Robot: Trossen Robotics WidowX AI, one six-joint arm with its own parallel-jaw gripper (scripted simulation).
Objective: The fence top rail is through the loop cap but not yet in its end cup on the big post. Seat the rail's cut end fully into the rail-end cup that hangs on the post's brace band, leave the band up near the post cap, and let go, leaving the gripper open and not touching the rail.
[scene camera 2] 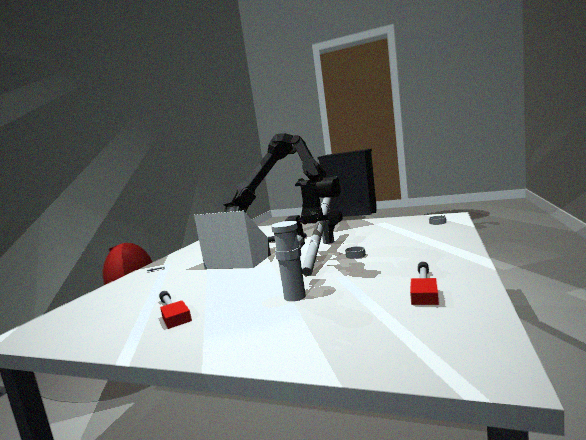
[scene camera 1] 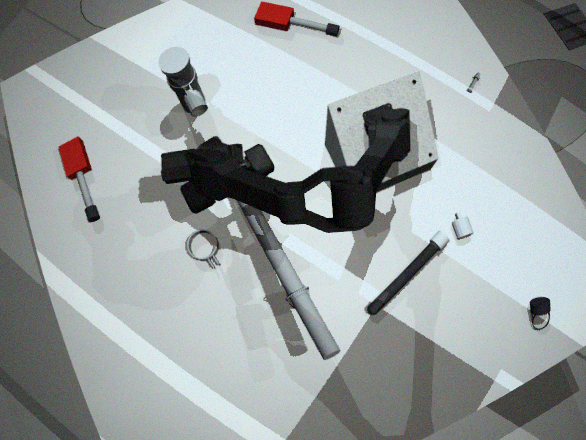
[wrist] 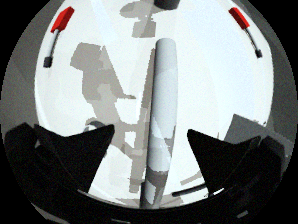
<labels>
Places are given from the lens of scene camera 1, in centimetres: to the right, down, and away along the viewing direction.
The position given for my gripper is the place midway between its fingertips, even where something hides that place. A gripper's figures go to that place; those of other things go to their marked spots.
my gripper (scene camera 1: 233, 190): -13, -6, 103
grey top rail (scene camera 1: 285, 272): -1, 10, 92
grey post (scene camera 1: 175, 63): -25, -33, 96
The marked spots on the grey post and the grey top rail are 49 cm apart.
</labels>
